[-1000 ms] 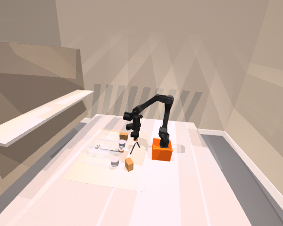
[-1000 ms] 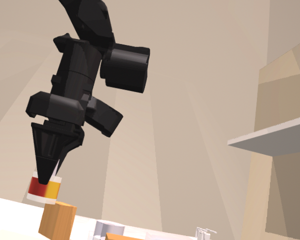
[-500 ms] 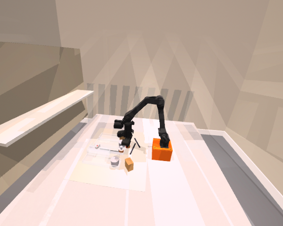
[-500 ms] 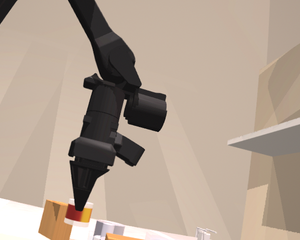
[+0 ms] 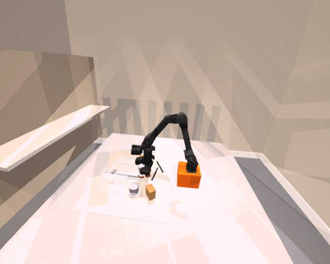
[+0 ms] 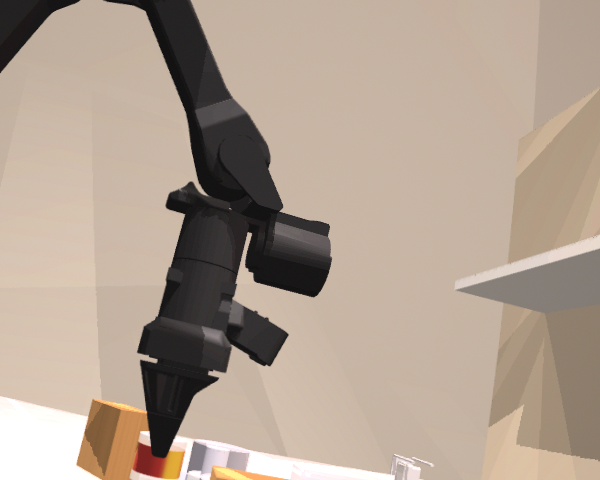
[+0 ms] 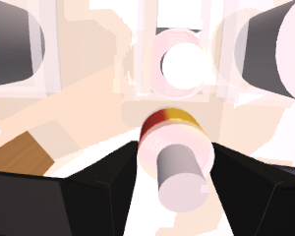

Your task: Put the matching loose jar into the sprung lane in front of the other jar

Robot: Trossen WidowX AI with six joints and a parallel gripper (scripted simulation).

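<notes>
The clear pusher lane lies 20 cm ahead of my gripper tip, 3 cm below it and 1 cm to the left of it. Also, from my gripper tip: red dot 23 cm ahead, 2 cm to the left, 2 cm above; then shelf 55 cm ahead, 32 cm above, 5 cm to the right.
</notes>
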